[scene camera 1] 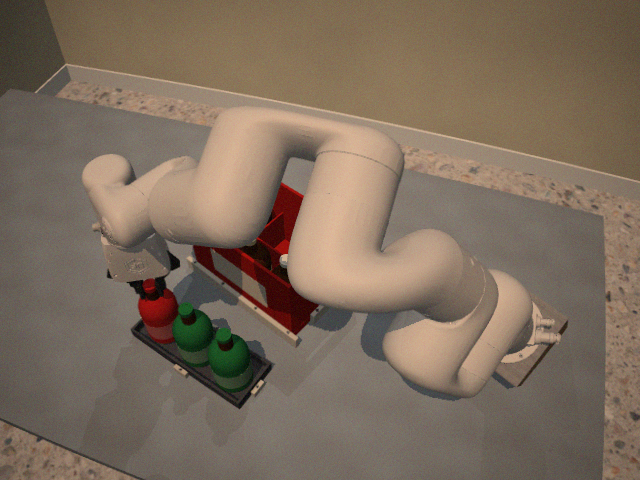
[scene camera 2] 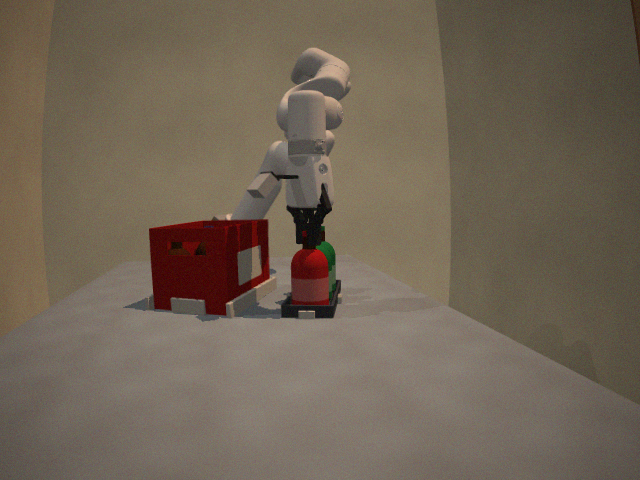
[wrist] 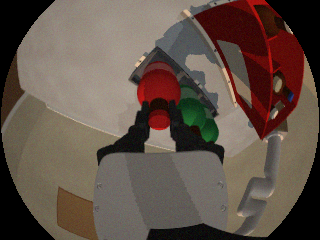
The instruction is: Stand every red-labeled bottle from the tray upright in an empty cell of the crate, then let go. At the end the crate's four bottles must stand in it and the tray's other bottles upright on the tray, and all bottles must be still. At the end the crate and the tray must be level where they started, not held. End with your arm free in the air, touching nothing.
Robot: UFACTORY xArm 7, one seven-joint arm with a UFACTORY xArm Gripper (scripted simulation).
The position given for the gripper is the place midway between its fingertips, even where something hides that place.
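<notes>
Scene camera 2 shows the gripper (scene camera 2: 308, 244), a red-labeled bottle (scene camera 2: 309, 267) and a crate (scene camera 2: 237, 257). In scene camera 1: the red-labeled bottle (scene camera 1: 158, 313), the crate (scene camera 1: 274, 296) and the gripper (scene camera 1: 152, 292). In the wrist view: the red-labeled bottle (wrist: 158, 85) and the gripper (wrist: 159, 108).
</notes>
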